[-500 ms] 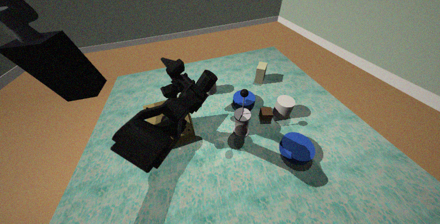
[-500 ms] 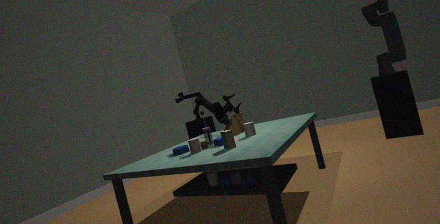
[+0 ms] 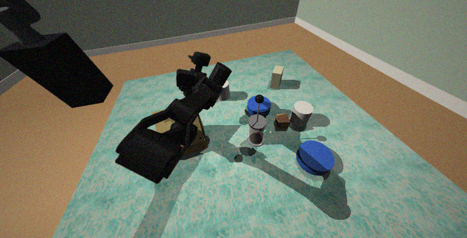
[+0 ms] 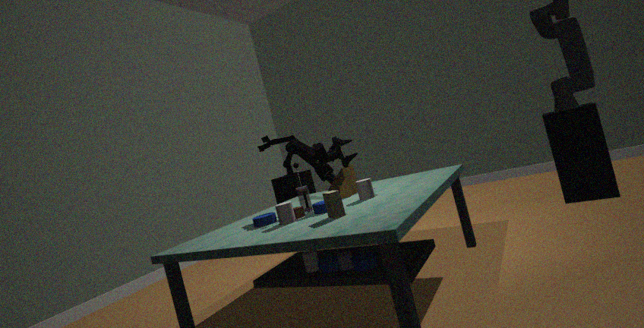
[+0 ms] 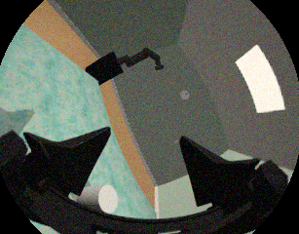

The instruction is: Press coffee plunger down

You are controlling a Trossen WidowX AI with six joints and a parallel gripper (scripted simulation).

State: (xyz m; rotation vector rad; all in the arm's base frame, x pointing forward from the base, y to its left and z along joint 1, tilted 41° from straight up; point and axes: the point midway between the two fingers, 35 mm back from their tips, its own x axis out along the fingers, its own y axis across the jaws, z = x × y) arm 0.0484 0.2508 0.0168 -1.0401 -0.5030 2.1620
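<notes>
My gripper tip is now 250 mm short of the coffee press, 240 mm to the left of it and 150 mm above it. Round my gripper tip: brown cube: 380 mm ahead, 200 mm to the right, 250 mm below; then tan block: 470 mm ahead, 80 mm to the left, 220 mm below.
</notes>
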